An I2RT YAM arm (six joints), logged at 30 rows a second.
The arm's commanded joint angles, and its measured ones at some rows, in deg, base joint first. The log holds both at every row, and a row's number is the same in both.
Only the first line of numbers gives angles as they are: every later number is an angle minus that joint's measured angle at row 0.
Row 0, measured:
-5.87, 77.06, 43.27, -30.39, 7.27, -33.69
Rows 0 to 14, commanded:
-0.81, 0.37, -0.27, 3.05, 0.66, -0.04
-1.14, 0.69, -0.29, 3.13, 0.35, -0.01
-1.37, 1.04, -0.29, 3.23, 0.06, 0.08
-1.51, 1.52, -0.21, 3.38, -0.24, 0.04
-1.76, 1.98, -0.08, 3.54, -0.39, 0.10
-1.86, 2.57, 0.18, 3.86, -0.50, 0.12
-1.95, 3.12, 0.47, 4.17, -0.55, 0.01
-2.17, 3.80, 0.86, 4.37, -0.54, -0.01
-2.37, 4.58, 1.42, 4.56, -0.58, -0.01
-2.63, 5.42, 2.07, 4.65, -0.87, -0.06
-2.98, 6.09, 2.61, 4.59, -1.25, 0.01
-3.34, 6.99, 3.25, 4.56, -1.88, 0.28
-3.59, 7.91, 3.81, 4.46, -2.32, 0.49
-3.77, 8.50, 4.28, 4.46, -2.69, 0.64
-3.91, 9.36, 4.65, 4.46, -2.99, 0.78
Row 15, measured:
-3.26, 8.02, 2.55, 2.71, -0.92, 0.00
